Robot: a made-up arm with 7 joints.
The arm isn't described. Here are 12 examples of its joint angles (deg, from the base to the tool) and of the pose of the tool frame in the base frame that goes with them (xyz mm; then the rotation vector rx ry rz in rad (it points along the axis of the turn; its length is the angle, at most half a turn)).
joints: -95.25 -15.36 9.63 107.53 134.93 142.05 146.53
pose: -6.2 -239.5 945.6 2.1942 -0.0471 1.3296
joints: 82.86 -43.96 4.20 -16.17 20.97 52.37 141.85
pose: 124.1 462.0 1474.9 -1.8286 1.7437 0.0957
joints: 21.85 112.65 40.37 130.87 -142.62 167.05 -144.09
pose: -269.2 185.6 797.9 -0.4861 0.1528 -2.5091
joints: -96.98 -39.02 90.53 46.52 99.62 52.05 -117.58
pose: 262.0 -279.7 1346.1 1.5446 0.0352 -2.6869
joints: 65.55 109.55 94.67 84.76 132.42 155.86 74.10
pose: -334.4 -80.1 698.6 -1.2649 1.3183 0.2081
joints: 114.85 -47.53 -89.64 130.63 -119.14 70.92 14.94
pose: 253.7 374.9 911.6 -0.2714 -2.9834 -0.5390
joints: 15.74 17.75 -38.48 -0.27 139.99 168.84 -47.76
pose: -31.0 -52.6 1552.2 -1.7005 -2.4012 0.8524
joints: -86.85 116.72 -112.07 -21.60 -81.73 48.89 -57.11
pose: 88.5 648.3 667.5 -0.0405 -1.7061 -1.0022
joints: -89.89 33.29 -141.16 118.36 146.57 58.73 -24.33
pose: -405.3 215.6 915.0 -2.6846 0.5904 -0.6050
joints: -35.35 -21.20 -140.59 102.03 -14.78 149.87 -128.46
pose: -237.2 -120.1 1364.3 2.3333 0.9896 -1.1670
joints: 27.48 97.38 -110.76 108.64 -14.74 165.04 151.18
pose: -192.3 -437.5 713.2 2.0927 1.2708 0.6015
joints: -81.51 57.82 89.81 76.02 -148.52 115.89 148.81
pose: 194.2 499.6 903.6 -0.2359 -1.4434 -2.4840
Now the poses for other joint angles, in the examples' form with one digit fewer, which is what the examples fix.
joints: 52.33 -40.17 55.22 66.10 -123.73 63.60 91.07
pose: 9 542 1244 0.004 -0.026 -1.839
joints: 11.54 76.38 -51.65 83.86 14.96 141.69 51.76
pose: -339 -376 1147 2.775 1.190 -0.571
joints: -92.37 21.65 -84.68 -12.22 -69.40 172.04 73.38
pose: 75 134 1468 0.994 2.045 0.694
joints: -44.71 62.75 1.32 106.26 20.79 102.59 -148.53
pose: -174 -7 1318 0.283 1.868 0.453
